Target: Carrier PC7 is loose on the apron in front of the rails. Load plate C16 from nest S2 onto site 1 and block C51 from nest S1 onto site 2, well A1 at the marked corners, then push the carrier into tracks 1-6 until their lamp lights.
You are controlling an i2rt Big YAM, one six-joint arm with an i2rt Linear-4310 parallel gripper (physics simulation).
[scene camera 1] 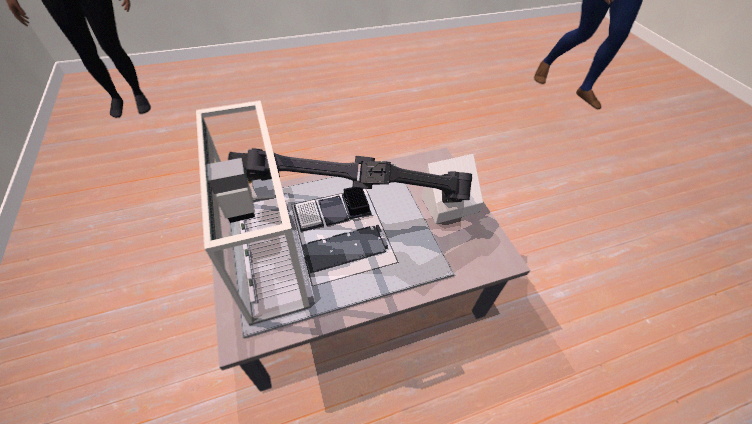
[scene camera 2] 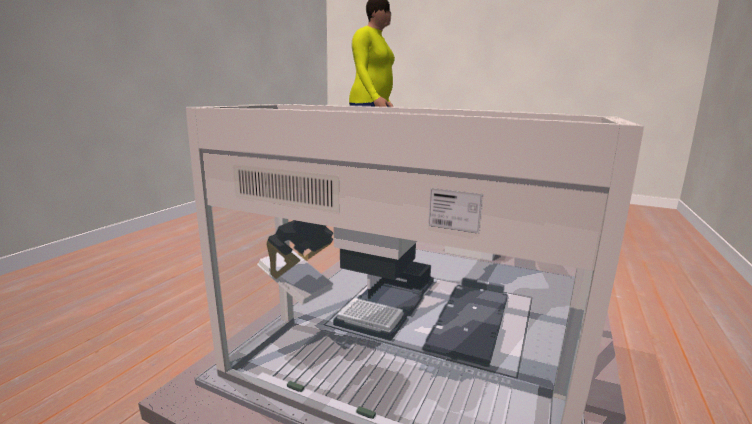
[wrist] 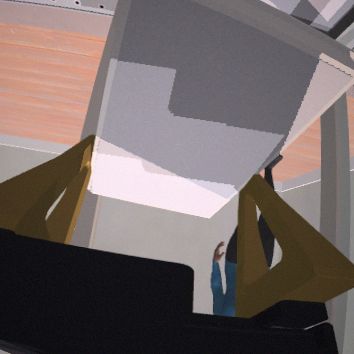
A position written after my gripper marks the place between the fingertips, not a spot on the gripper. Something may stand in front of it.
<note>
I see my gripper [wrist: 172, 158] and a dark carrier [scene camera 1: 321, 254].
The wrist view does not show the dark carrier: it is out of frame.
</note>
